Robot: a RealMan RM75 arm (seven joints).
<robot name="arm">
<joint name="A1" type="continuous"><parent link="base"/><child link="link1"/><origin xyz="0 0 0.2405" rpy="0 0 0"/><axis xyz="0 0 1"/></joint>
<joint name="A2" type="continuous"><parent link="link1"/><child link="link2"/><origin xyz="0 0 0" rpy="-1.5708 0 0"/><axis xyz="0 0 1"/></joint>
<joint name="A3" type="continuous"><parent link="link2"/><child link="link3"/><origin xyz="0 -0.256 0" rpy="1.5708 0 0"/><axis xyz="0 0 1"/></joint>
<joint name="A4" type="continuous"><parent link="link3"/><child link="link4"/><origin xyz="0 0 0" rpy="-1.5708 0 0"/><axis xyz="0 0 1"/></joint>
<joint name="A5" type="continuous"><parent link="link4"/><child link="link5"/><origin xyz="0 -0.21 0" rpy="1.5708 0 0"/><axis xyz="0 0 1"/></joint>
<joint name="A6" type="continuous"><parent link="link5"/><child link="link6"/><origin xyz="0 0 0" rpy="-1.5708 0 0"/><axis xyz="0 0 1"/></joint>
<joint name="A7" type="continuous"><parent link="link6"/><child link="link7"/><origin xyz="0 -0.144 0" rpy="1.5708 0 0"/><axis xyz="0 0 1"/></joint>
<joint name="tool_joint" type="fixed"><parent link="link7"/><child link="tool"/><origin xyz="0 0 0" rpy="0 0 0"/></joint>
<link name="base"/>
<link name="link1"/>
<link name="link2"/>
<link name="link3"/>
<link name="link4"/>
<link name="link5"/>
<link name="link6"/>
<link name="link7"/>
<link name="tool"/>
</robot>
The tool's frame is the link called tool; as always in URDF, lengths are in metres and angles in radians. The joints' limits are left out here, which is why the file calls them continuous.
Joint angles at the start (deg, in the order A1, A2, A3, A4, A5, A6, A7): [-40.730 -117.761 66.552 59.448 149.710 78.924 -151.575]
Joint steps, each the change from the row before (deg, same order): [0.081 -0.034 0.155 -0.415 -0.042 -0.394 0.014]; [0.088 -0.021 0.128 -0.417 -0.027 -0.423 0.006]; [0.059 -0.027 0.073 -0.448 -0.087 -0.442 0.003]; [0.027 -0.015 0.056 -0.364 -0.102 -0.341 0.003]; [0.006 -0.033 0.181 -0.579 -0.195 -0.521 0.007]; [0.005 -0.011 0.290 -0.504 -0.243 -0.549 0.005]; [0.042 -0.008 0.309 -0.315 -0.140 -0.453 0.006]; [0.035 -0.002 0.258 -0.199 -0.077 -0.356 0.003]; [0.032 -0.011 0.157 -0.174 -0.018 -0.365 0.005]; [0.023 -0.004 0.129 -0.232 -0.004 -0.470 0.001]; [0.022 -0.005 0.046 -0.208 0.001 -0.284 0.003]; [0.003 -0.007 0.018 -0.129 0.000 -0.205 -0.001]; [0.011 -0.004 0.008 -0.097 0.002 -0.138 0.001]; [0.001 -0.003 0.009 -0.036 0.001 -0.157 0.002]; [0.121 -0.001 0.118 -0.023 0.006 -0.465 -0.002]
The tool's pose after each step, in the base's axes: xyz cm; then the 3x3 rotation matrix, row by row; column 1 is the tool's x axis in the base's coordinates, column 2 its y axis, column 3 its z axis. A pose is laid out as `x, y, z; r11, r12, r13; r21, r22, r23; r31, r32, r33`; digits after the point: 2 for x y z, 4 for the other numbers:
-21.77, 39.59, 0.69; 0.5467, 0.7417, -0.3885; 0.8371, -0.4751, 0.2710; 0.0165, -0.4734, -0.8807
-21.94, 39.57, 0.56; 0.5440, 0.7431, -0.3897; 0.8389, -0.4723, 0.2704; 0.0169, -0.4740, -0.8804
-22.09, 39.55, 0.43; 0.5410, 0.7454, -0.3894; 0.8408, -0.4691, 0.2701; 0.0187, -0.4735, -0.8806
-22.20, 39.55, 0.32; 0.5388, 0.7474, -0.3887; 0.8422, -0.4668, 0.2698; 0.0202, -0.4728, -0.8810
-22.32, 39.53, 0.12; 0.5362, 0.7498, -0.3875; 0.8438, -0.4647, 0.2685; 0.0213, -0.4710, -0.8819
-22.40, 39.53, -0.08; 0.5355, 0.7510, -0.3863; 0.8442, -0.4640, 0.2682; 0.0222, -0.4698, -0.8825
-22.47, 39.53, -0.22; 0.5361, 0.7505, -0.3866; 0.8439, -0.4644, 0.2687; 0.0222, -0.4703, -0.8823
-22.51, 39.54, -0.32; 0.5371, 0.7494, -0.3872; 0.8432, -0.4650, 0.2697; 0.0220, -0.4714, -0.8816
-22.57, 39.56, -0.39; 0.5379, 0.7484, -0.3880; 0.8427, -0.4647, 0.2719; 0.0232, -0.4732, -0.8807
-22.64, 39.60, -0.45; 0.5385, 0.7476, -0.3888; 0.8422, -0.4635, 0.2753; 0.0257, -0.4757, -0.8792
-22.72, 39.61, -0.50; 0.5377, 0.7478, -0.3894; 0.8427, -0.4619, 0.2766; 0.0270, -0.4768, -0.8786
-22.76, 39.63, -0.53; 0.5375, 0.7479, -0.3895; 0.8428, -0.4609, 0.2780; 0.0284, -0.4777, -0.8781
-22.79, 39.64, -0.55; 0.5370, 0.7482, -0.3897; 0.8431, -0.4600, 0.2787; 0.0293, -0.4782, -0.8777
-22.80, 39.67, -0.55; 0.5376, 0.7478, -0.3896; 0.8426, -0.4595, 0.2807; 0.0309, -0.4792, -0.8772
-22.87, 39.71, -0.56; 0.5392, 0.7464, -0.3902; 0.8415, -0.4581, 0.2865; 0.0351, -0.4828, -0.8750

